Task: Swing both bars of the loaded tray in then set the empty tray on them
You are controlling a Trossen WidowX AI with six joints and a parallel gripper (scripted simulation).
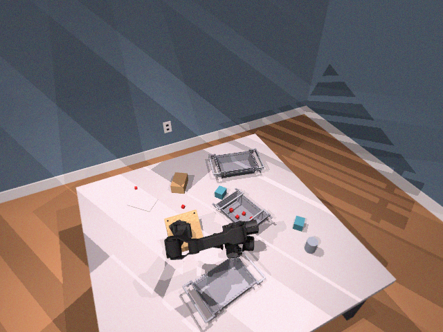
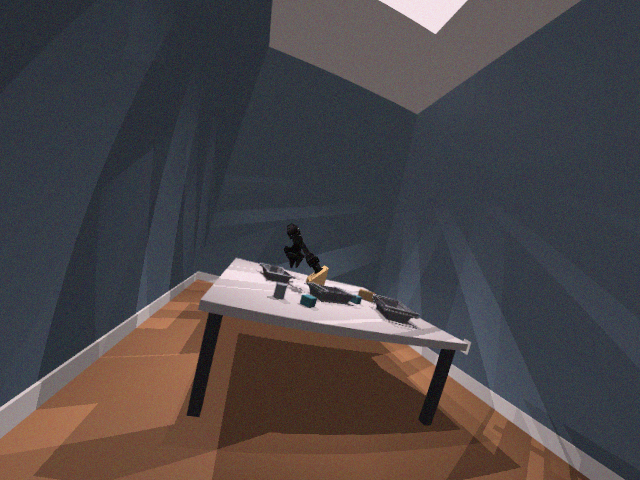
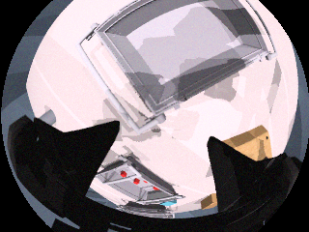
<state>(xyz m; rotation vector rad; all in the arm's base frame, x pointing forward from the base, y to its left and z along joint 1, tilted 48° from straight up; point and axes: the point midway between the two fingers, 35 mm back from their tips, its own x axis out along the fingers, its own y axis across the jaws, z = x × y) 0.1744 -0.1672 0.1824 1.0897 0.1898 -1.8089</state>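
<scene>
My gripper tip is 100 mm past the plastic tray, 90 mm to the left of it and 70 mm above it. Also, from my gripper tip: tan block: 10 mm behind, 610 mm to the left, 80 mm below; then grey cylinder: 380 mm ahead, 140 mm to the right, 80 mm below; then flat cream card: 250 mm behind, 600 mm to the left, 110 mm below.
</scene>
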